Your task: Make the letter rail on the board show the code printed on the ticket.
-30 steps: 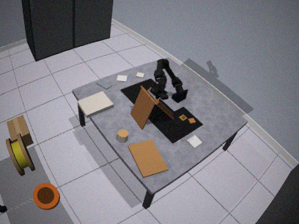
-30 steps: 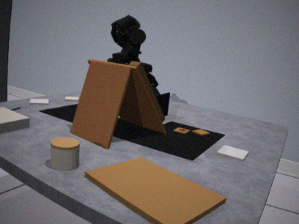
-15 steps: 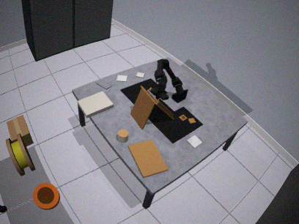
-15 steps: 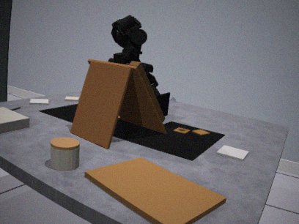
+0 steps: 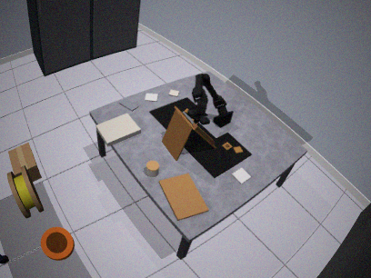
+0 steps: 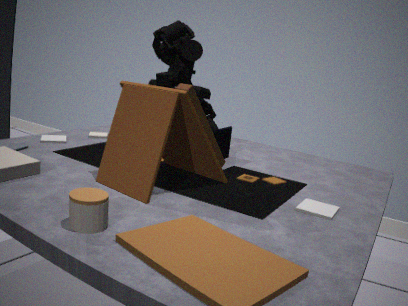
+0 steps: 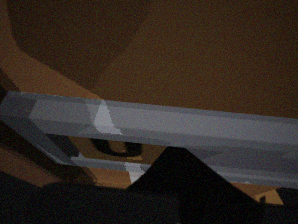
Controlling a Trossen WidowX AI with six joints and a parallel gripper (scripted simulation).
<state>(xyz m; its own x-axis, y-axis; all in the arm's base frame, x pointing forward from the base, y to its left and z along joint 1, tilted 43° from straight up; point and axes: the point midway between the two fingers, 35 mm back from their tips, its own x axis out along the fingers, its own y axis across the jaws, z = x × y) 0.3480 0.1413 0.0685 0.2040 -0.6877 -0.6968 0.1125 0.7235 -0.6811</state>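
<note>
Now: gripper tip 6 cm past the white ticket and 8 cm above it. Round my gripper tip: lidded jar (38 cm ahead, 8 cm to the left, 14 cm below); then flat orange panel (33 cm ahead, 33 cm to the left, 17 cm below); then black mat (16 cm behind, 6 cm to the right, 18 cm below).
</note>
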